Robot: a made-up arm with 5 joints.
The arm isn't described. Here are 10 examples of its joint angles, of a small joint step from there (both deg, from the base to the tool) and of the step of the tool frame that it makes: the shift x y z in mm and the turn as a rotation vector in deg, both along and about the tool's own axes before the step.
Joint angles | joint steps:
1: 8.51 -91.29 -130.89 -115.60 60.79 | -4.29 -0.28 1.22 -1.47 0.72
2: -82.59 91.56 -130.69 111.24 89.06 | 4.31 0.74 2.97 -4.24 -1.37
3: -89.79 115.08 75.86 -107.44 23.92 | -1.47 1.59 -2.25 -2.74 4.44
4: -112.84 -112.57 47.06 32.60 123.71 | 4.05 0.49 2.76 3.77 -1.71
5: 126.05 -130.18 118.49 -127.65 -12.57 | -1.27 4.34 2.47 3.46 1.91
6: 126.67 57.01 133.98 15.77 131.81 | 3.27 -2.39 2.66 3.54 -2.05
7: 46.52 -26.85 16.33 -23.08 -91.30 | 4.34 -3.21 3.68 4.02 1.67
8: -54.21 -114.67 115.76 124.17 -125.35 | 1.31 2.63 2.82 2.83 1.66
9: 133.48 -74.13 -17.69 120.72 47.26 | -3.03 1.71 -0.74 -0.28 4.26
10: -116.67 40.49 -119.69 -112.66 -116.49 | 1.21 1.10 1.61 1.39 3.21
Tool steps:
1: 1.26 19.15 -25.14 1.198 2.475 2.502
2: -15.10 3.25 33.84 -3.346 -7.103 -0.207
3: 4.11 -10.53 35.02 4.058 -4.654 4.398
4: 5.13 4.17 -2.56 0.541 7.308 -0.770
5: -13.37 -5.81 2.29 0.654 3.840 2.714
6: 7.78 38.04 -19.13 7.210 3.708 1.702
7: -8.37 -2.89 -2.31 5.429 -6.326 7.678
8: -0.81 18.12 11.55 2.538 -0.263 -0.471
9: 3.60 12.82 1.61 -2.033 -0.175 8.516
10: 7.80 -3.75 -20.11 -0.792 -1.794 2.558
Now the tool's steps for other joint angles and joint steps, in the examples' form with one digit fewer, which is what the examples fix.
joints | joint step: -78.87 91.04 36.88 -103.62 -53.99 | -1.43 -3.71 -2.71 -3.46 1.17
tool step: -15.7 -0.4 17.9 2.98 0.45 3.68
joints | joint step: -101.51 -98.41 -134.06 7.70 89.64 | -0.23 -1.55 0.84 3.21 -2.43
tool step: -1.1 8.0 -5.6 0.70 2.27 -1.45
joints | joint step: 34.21 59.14 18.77 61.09 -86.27 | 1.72 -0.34 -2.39 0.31 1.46
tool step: 29.2 15.9 -6.1 -1.22 -0.84 -1.41
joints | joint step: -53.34 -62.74 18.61 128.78 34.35 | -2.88 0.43 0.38 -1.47 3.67
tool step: 1.3 7.3 14.7 0.73 -3.30 5.90
